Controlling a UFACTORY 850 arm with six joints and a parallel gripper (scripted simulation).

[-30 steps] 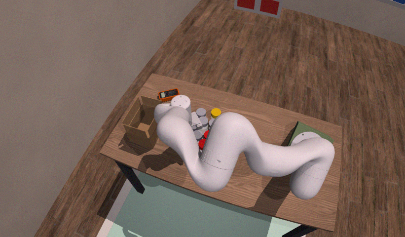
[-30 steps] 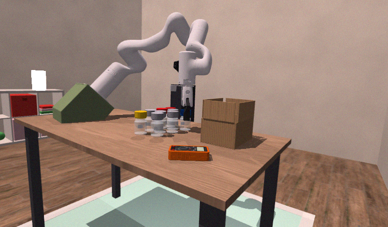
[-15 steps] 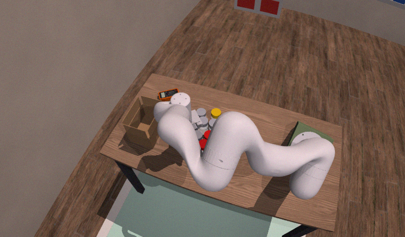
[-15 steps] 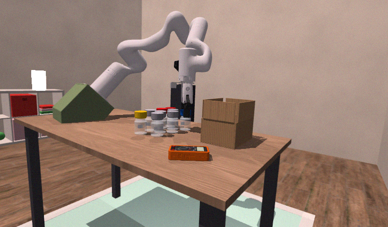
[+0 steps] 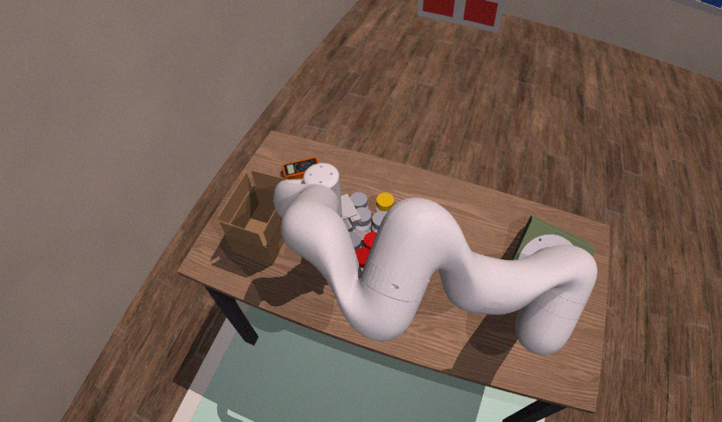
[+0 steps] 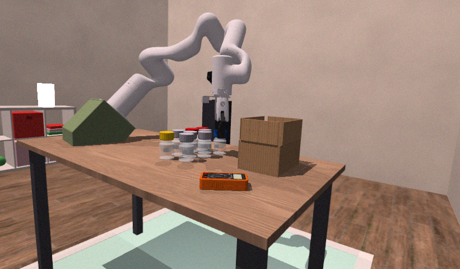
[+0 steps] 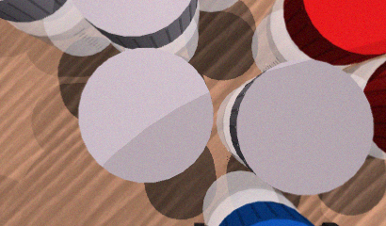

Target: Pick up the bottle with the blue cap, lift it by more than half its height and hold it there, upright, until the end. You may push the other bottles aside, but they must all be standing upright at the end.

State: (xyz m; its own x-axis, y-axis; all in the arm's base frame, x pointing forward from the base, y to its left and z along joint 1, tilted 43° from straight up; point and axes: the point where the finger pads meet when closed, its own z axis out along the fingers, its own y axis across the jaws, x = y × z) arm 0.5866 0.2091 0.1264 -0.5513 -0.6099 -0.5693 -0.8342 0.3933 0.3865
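Now: the blue-capped bottle 40 mm below my hand. Round my hand: yellow-capped bottle (220 mm to the right, 50 mm behind, 40 mm below); then orange multimeter (300 mm ahead, 250 mm to the right, 80 mm below); then cardboard box (250 mm ahead, 30 mm to the left, 20 mm below).
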